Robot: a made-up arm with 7 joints.
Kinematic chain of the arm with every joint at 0, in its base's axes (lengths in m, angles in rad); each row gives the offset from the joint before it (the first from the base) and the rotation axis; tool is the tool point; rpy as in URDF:
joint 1: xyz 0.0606 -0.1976 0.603 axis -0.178 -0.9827 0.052
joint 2: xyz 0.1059 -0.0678 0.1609 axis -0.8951 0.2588 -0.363
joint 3: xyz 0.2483 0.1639 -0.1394 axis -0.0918 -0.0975 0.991
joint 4: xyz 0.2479 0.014 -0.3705 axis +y
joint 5: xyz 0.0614 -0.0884 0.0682 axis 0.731 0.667 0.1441
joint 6: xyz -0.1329 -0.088 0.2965 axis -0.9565 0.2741 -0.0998
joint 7: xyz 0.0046 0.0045 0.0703 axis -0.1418 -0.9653 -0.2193
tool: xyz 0.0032 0.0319 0.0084 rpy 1.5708 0 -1.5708
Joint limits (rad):
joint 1: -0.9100..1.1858
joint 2: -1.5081..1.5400
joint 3: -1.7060..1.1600
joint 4: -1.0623..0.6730
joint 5: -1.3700..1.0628
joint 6: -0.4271..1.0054
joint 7: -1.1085..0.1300
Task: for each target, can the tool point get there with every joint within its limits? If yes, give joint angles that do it. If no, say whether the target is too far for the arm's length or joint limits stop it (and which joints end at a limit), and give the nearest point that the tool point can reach.
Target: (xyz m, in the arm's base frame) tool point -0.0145 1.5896 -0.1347
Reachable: no: too far | nearest point 0.2281 0.4643 0.2420 | short by 1.211 m
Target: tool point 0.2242 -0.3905 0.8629
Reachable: yes | joints 0.9208 1.0664 -1.2525 -0.1298 -0.2709 0.1828 -0.0689
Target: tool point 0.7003 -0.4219 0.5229
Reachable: yes | joints 0.1095 1.0220 0.5361 0.3424 -0.0732 0.7186 -0.5797
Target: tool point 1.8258 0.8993 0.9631
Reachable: no: too far | nearest point 1.0930 0.3541 0.8227 | short by 0.924 m
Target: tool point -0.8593 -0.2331 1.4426
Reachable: no: joint limits stop it (at a limit: joint 2, joint 3, joint 6) | nearest point -0.5934 0.1103 1.2377 | short by 0.480 m
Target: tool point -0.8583 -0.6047 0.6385
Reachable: no: joint limits stop it (at a limit: joint 1, joint 2, joint 4, joint 6) | nearest point -0.5416 -0.6647 0.6759 | short by 0.324 m
